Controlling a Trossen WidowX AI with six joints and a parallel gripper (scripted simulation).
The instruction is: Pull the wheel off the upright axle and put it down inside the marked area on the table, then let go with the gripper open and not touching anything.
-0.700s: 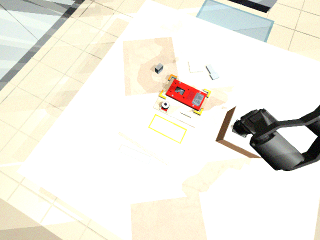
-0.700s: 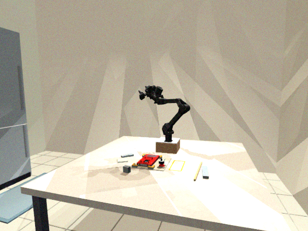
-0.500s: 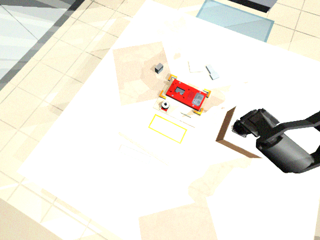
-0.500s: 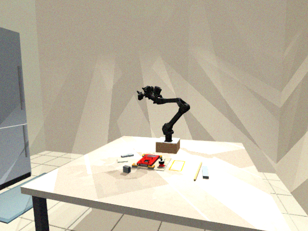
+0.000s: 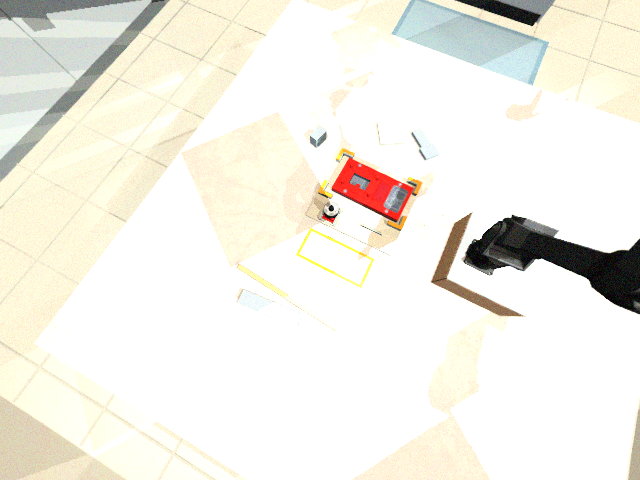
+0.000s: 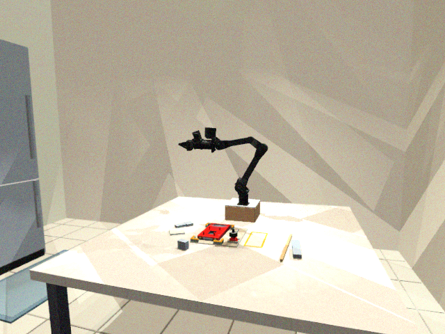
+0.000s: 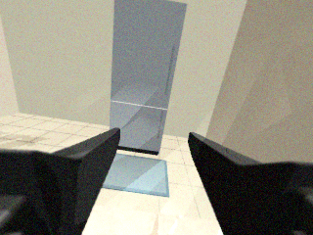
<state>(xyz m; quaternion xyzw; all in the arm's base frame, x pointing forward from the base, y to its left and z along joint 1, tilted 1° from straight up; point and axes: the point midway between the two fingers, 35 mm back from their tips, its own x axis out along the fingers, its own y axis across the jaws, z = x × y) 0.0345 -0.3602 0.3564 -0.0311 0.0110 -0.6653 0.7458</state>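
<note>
Right now my gripper tip is 43 cm to the right of the wheel, 42 cm above it and 32 cm short of it. From my gripper tip the other things lie so: wooden stick: 68 cm to the left, 45 cm below, 31 cm ahead; then small grey cube: 47 cm ahead, 43 cm below, 24 cm to the left.
</note>
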